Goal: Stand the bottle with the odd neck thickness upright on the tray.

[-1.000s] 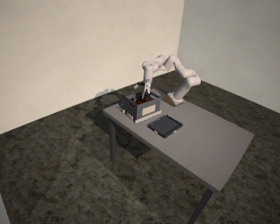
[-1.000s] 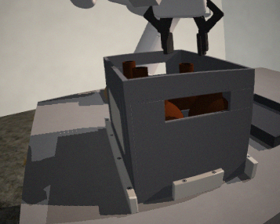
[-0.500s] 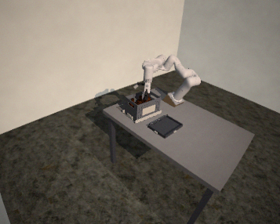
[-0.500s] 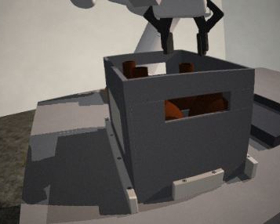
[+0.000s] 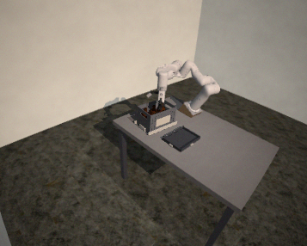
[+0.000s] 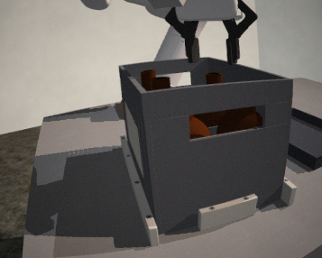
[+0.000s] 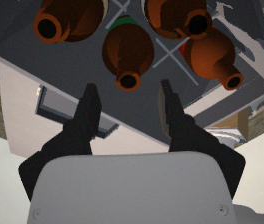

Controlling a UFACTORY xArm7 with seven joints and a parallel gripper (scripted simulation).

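The dark grey crate is 10 mm behind my hand, 40 mm to the right of it and 110 mm below it. From my hand the other things lie so: dark flat tray 10 mm behind, 250 mm to the left, 180 mm below; then glass bottle 100 mm behind, 70 mm to the right, 110 mm below.
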